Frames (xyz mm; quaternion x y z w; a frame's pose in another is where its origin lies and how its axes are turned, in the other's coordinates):
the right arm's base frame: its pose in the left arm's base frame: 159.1 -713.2 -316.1 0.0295 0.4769 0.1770 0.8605
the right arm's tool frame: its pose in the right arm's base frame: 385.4 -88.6 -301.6 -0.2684 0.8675 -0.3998 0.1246
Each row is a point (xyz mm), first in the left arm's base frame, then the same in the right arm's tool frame.
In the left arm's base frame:
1: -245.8 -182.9 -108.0
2: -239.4 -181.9 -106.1
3: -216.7 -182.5 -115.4
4: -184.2 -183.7 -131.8
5: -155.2 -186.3 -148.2
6: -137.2 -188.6 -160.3
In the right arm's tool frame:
1: 52.7 500.7 -803.5
2: 51.4 494.9 -806.7
3: 41.3 473.0 -802.1
4: 25.4 441.5 -792.9
5: 11.6 413.0 -782.4
6: 2.5 395.1 -773.9

